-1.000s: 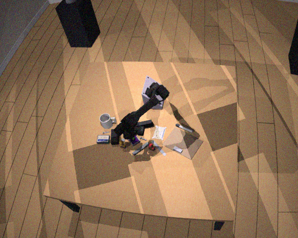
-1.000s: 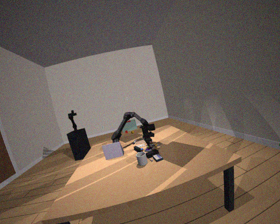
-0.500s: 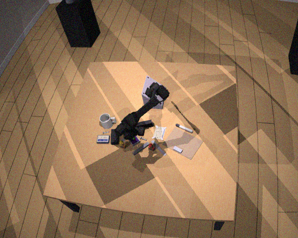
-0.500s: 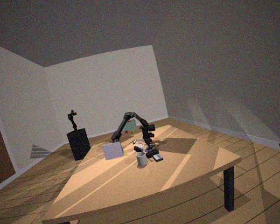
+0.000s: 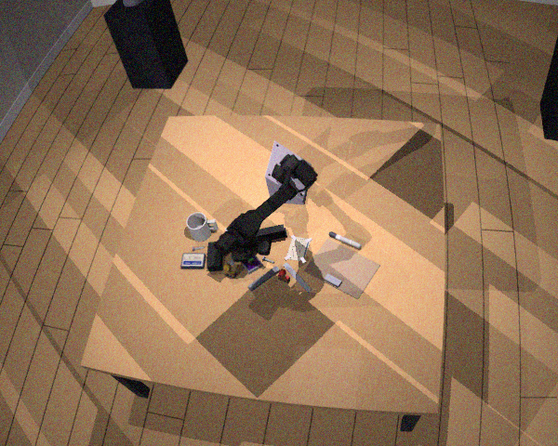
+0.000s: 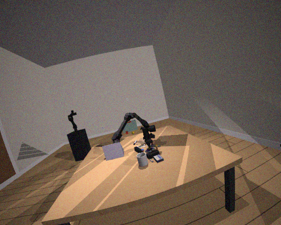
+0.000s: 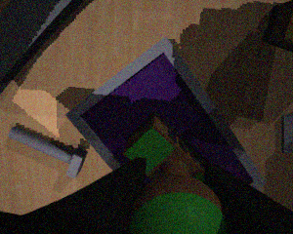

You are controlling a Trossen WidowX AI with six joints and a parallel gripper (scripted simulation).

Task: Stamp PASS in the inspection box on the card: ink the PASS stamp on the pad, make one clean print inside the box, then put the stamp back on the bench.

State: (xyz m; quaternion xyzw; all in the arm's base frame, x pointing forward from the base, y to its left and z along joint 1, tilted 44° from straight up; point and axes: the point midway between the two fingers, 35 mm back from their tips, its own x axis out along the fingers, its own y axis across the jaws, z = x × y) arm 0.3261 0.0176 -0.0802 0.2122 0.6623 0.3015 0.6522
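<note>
Right now my gripper tip is right at the green-handled PASS stamp. Round my gripper tip: blue stamp 70 mm behind, 60 mm to the right, 20 mm below; then yellow stamp 70 mm ahead, 60 mm to the right, 20 mm below; then purple ink pad 30 mm below.
</note>
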